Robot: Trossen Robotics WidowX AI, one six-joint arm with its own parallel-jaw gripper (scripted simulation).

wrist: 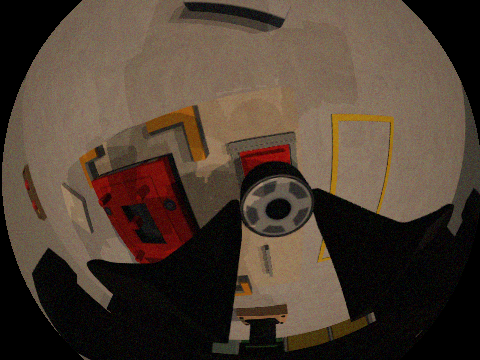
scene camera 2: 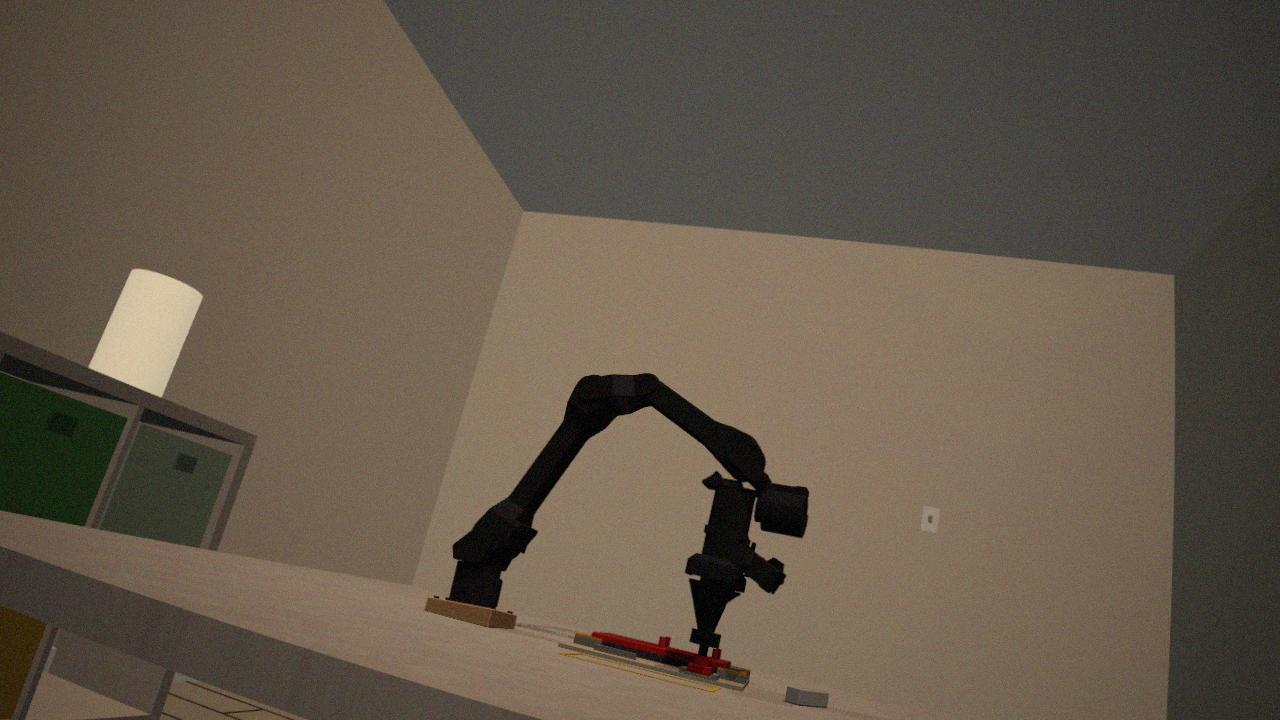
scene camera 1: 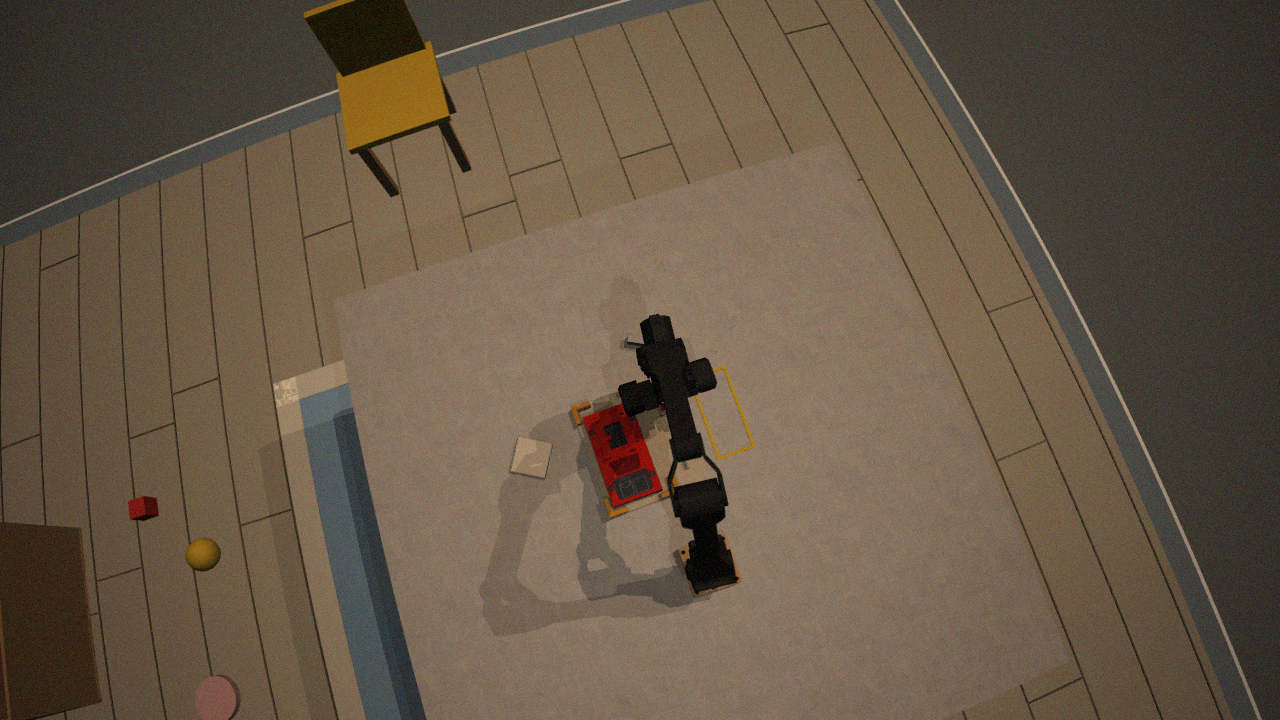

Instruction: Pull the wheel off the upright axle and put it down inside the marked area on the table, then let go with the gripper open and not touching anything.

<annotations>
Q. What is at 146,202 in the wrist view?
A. A red fixture.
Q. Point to a red fixture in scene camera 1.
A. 629,474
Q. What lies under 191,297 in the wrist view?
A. My gripper.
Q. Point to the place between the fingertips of my gripper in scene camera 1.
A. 667,397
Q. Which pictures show my gripper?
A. The wrist view, scene camera 2 and scene camera 1: all of them.
</annotations>
